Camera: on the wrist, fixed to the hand. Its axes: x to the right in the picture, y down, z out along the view.
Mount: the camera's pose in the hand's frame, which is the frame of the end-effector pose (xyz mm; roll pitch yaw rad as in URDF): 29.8 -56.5 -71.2 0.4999 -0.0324 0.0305
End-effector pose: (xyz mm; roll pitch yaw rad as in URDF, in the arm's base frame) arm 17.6 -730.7 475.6 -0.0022 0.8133 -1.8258
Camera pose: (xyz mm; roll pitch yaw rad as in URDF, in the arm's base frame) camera -29.4 -686.3 405.1 0.5290 0.7805 -1.7828
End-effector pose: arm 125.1 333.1 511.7 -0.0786 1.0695 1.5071
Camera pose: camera 184.1 285.2 453.6 0.4783 1.0387 1.5720
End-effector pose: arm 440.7 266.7 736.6 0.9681 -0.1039 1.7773
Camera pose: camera 406.7 299.1 653.3 1.4697 -0.1474 1.7678
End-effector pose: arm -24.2 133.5 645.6 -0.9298 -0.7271 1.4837
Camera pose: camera 68.1 146.0 667.4 -0.4684 -0.7212 1.5426
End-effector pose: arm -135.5 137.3 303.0 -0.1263 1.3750 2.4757
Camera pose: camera -50.9 153.5 261.4 0.5240 1.3441 2.6290
